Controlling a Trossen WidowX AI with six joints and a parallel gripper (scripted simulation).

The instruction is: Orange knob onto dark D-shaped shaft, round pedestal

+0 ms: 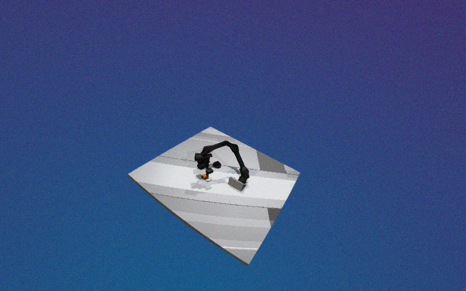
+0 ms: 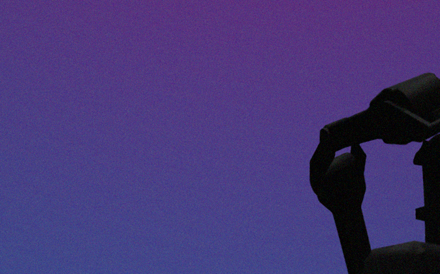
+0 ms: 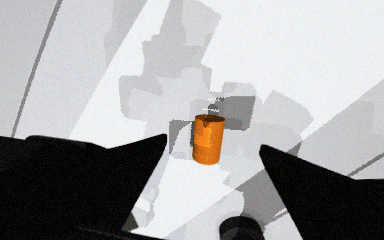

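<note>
The orange knob lies 5 cm below my gripper tip, 2 cm to the right of it and 1 cm behind it. From my gripper tip the other things lie so: dark round pedestal 24 cm to the right, 4 cm below, 3 cm ahead.
</note>
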